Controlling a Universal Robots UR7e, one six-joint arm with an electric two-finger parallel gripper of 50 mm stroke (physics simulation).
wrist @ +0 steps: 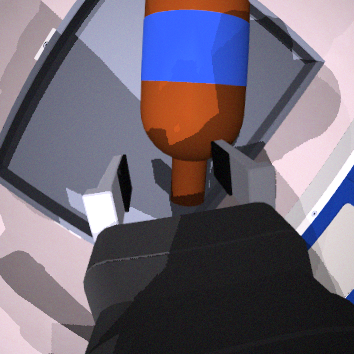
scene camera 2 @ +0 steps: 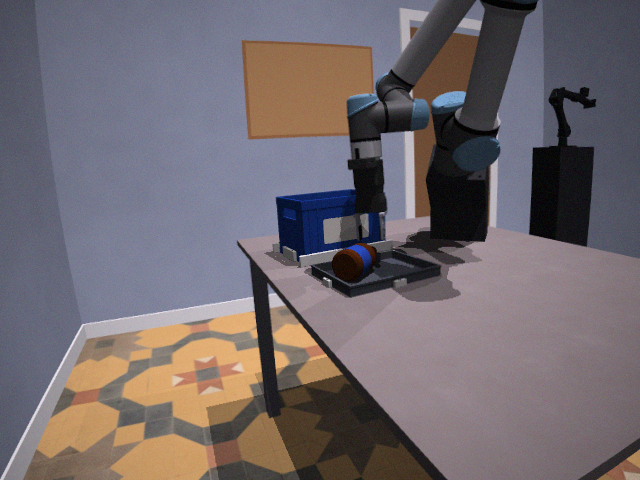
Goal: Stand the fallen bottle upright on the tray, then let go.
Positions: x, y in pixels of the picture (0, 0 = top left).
Labels:
my gripper: wrist; scene camera 2
dark grey tray: wrist 80, 104; scene camera 2 391, 265
same spot on my gripper: (wrist: 249, 181) = (scene camera 2: 358, 214)

